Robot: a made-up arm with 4 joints. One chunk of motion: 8 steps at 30 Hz.
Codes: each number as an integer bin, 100 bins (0 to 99) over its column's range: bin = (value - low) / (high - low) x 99, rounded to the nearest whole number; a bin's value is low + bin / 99 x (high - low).
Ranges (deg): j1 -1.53..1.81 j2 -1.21..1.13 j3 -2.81..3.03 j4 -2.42..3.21
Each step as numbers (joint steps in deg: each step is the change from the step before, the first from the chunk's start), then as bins.
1 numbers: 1.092 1.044 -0.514 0.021
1 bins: 78 95 39 43
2 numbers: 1.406 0.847 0.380 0.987
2 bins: 87 87 54 60
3 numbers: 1.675 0.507 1.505 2.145
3 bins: 95 73 73 80
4 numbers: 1.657 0.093 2.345 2.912
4 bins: 94 55 87 94
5 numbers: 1.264 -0.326 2.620 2.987
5 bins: 83 37 92 95
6 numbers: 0.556 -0.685 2.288 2.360
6 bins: 62 22 86 84
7 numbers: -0.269 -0.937 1.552 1.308
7 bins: 37 12 74 66
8 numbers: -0.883 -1.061 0.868 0.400
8 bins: 19 6 62 50
